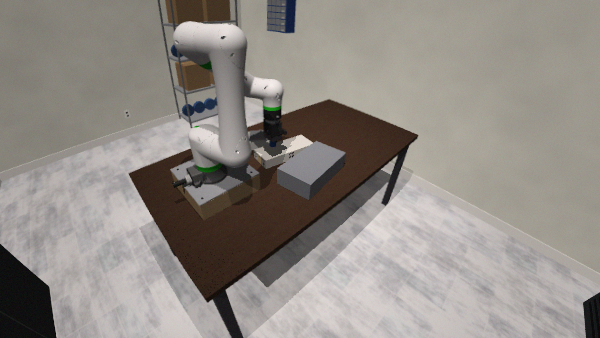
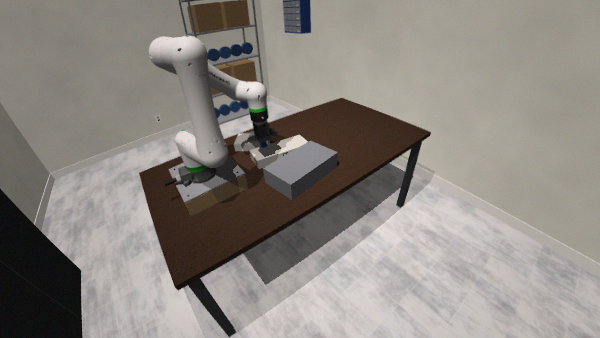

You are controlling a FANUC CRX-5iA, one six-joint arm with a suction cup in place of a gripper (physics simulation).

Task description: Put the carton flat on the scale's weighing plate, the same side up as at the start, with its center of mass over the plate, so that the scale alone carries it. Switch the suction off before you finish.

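Places are measured from the arm's base along level axes (x ahead, y left, z up), in centimetres.
Where they show: hand at its tool point: [image 1: 272,145] [image 2: 264,145]; arm's base at its link origin: [image 1: 212,174] [image 2: 202,173].
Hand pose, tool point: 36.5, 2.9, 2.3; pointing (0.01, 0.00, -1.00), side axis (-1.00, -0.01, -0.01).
Each offset is from my tool point to the centre of the thing, as dx, dy, dz. "spot": to the spot under its first point. Level surfaces: height alone.
The carton @[spot: +22.7, +2.9, -6.8] [image 1: 301,142] [image 2: 296,143] is a long, low cream box with small dark marks on its side. It lies between the scale and a grey block, and the arm's shadow falls on its top. The gripper, a blue suction cup [image 1: 272,143] [image 2: 264,144] under a black tool, points down at the carton's top, left of its middle, and appears to touch it. Whether suction holds the carton cannot be seen. The scale @[+1.5, +25.6, -9.0] [image 1: 257,136] [image 2: 242,144] stands behind and left of the carton, shaded and partly hidden by the tool and arm; its plate is hard to make out.
The grey block @[+12.4, -20.2, -7.6] [image 1: 311,162] [image 2: 301,162] stands on the dark brown table @[dz -12.5] [image 1: 370,125] [image 2: 380,122], close in front of the carton. The arm's base plate [image 1: 202,197] [image 2: 186,196] is at the left. A shelf rack with boxes stands behind the table.
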